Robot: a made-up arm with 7 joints.
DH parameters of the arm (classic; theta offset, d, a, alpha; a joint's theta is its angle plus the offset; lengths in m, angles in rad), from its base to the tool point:
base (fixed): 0 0 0 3.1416
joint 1: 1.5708 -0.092 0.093 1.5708
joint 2: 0 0.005 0.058 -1.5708
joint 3: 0 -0.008 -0.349 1.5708
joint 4: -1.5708 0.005 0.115 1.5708
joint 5: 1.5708 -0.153 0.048 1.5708
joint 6: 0 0.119 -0.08 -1.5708
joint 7: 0 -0.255 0.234 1.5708
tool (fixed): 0 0.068 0 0
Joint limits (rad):
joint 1: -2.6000..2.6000
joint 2: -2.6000..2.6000
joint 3: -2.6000..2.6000
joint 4: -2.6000..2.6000
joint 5: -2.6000..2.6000
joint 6: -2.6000..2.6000
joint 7: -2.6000..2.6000
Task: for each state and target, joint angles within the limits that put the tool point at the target. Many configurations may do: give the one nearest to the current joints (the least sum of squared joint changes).
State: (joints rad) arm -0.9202 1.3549 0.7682 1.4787 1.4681 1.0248 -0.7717
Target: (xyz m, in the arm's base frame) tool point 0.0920 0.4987 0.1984
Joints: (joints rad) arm -0.9513 1.4073 0.4001 1.0953 1.4999 0.9230 -0.6212
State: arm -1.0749 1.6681 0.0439 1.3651 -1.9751 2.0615 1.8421
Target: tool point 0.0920 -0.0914 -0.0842
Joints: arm -1.0422 1.6411 0.0592 1.2425 -2.0497 2.0587 1.9066
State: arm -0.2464 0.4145 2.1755 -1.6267 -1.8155 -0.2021 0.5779
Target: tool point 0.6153 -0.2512 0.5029
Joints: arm -0.2917 0.1992 2.0715 -1.4757 -1.8432 -0.2555 0.5278
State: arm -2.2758 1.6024 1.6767 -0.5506 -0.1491 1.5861 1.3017
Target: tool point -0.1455 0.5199 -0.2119
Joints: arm -2.3955 1.5129 1.4763 -0.6856 -0.4005 1.6584 1.0890
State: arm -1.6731 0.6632 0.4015 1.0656 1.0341 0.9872 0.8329
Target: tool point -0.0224 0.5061 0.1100
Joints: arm -1.3806 0.7999 0.7343 1.4372 1.0246 1.1279 0.6183
